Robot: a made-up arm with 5 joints.
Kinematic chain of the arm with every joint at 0, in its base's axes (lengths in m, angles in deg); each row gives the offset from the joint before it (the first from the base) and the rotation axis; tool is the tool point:
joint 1: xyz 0 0 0.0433 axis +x
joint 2: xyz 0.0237 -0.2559 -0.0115 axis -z
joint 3: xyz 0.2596 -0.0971 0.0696 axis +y
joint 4: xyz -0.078 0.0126 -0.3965 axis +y
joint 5: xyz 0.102 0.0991 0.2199 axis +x
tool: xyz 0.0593 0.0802 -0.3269
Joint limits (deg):
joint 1: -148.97..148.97
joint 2: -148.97..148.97
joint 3: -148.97..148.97
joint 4: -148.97..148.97
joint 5: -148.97..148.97
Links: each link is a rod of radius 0.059 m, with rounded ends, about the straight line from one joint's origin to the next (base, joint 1, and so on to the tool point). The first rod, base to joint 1, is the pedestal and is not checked.
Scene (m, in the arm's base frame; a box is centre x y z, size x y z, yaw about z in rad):
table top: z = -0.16
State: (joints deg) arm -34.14 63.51 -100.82 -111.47 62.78
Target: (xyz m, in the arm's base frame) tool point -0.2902 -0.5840 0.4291
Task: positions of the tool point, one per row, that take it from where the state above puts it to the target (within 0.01 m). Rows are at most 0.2 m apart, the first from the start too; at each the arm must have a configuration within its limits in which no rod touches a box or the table.
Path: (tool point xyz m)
1: 0.4715 -0.6927 0.3663
2: 0.3209 -0.7396 0.4299
3: 0.1575 -0.7527 0.4681
4: -0.0068 -0.7301 0.4798
5: -0.1599 -0.6726 0.4660
6: -0.2902 -0.5840 0.4291

